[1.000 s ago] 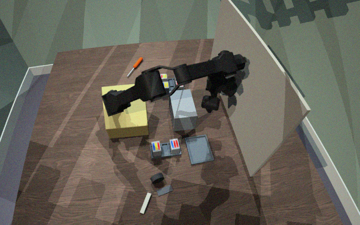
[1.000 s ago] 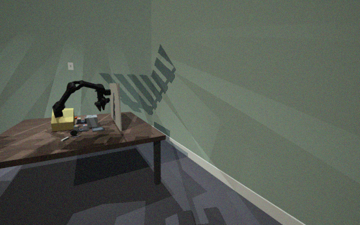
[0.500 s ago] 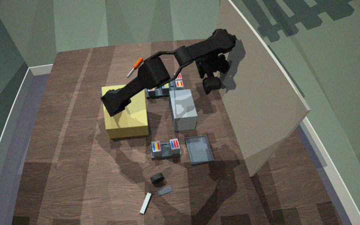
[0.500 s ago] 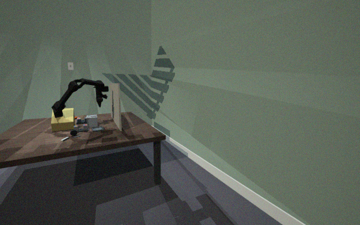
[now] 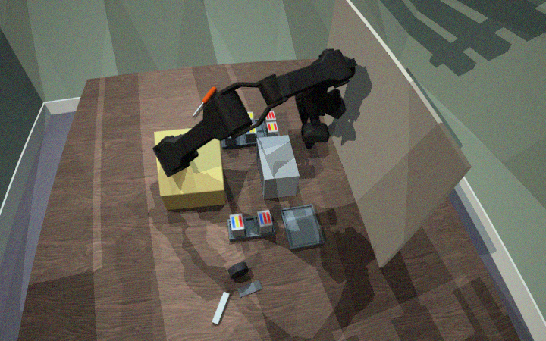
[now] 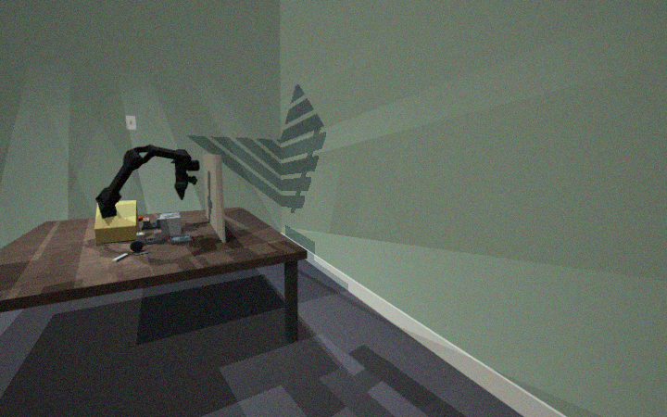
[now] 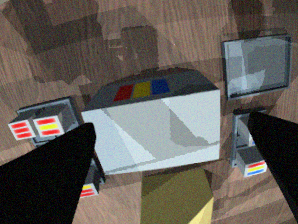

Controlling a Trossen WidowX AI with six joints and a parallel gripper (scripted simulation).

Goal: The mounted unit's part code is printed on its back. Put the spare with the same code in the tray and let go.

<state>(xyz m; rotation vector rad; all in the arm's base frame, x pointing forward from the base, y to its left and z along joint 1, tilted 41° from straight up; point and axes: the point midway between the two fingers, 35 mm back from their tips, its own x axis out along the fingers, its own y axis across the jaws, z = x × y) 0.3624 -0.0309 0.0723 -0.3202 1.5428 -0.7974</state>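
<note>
Right now the grey spare block is 23 cm behind my gripper tip, 15 cm below it and 12 cm to the right of it. From my gripper tip the other things lie so: grey holder: 19 cm below, 19 cm behind, 13 cm to the right; beige panel: 17 cm ahead, 3 cm above, 1 cm to the right; grey tray: 19 cm below, 17 cm to the right, 5 cm behind.
</note>
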